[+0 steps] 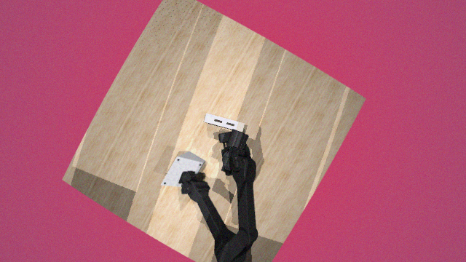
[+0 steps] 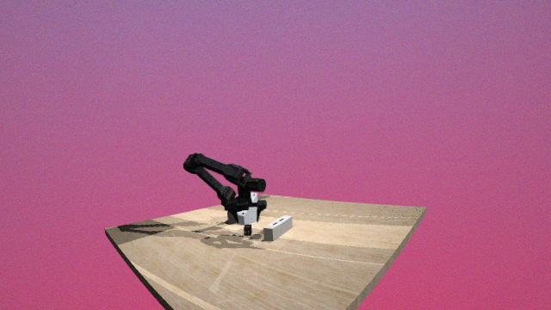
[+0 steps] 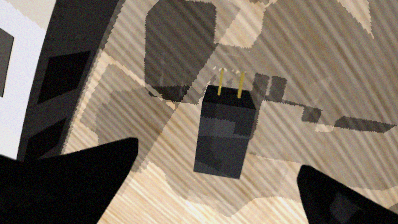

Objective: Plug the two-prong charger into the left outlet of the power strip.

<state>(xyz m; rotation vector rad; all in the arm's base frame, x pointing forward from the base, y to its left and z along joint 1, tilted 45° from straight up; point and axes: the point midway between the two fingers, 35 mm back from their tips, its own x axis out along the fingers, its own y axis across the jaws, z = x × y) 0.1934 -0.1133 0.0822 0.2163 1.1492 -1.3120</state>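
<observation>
My gripper tip is now 1 cm short of the black two-prong charger, 2 cm to the left of it and 3 cm above it.
</observation>
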